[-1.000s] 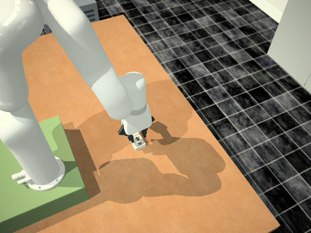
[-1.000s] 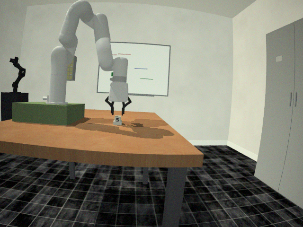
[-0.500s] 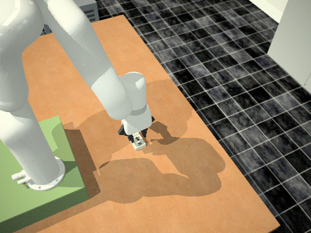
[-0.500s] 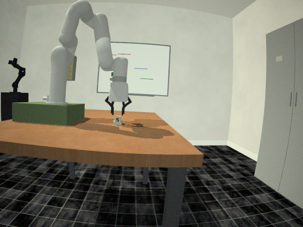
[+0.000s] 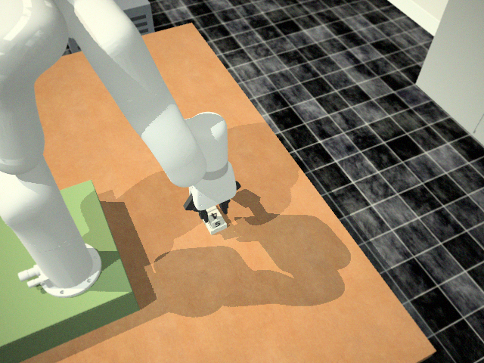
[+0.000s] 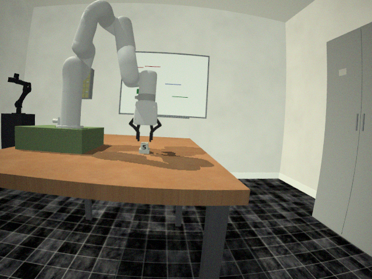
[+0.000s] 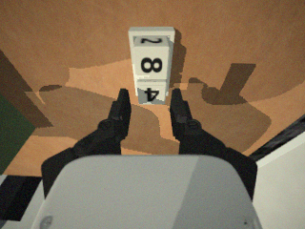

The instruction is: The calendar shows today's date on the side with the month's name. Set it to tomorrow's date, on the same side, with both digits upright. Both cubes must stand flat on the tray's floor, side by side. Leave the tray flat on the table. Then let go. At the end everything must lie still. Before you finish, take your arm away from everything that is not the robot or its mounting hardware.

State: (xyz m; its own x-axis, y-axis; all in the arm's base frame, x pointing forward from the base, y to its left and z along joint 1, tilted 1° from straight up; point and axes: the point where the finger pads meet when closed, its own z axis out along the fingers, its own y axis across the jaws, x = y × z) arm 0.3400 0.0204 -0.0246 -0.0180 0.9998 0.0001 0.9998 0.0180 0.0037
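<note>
Right now my hand is 4 cm above the calendar cube. The rest, counted from my hand: calendar tray 2 cm to the left, 6 cm below.
</note>
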